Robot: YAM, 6 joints.
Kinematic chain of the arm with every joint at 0, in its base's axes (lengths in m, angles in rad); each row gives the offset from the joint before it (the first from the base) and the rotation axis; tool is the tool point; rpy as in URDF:
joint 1: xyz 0 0 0.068 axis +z
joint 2: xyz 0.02 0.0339 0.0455 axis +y
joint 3: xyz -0.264 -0.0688 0 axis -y
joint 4: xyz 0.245 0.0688 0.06 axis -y
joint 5: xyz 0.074 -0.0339 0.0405 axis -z
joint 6: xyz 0.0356 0 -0.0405 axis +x
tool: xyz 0 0 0 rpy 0 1.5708 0
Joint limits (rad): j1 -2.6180..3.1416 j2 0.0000..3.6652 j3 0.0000..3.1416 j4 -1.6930..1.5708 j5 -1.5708..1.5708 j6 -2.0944..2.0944
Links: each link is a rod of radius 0.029 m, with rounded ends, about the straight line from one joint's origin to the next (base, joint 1, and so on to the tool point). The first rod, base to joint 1, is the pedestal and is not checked.
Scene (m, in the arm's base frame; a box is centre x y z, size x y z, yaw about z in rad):
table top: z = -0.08
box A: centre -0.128 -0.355 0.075 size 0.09 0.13 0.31 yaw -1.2
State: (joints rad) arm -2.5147 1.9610 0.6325 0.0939 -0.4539 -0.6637
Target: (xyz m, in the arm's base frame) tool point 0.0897 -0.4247 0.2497
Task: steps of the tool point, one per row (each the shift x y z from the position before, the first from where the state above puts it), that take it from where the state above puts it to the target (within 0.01 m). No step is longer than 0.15 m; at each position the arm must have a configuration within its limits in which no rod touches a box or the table.
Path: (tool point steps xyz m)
1: -0.0291 -0.0201 0.0888
2: -0.0016 0.0016 0.1008
3: 0.0297 0.0225 0.0978
4: 0.0589 0.0393 0.0804
5: -0.0035 -0.0687 -0.0115
6: 0.0223 -0.0746 -0.0213
7: 0.0507 -0.0699 -0.0311
8: 0.0770 -0.0541 -0.0401
9: 0.0968 -0.0282 -0.0482

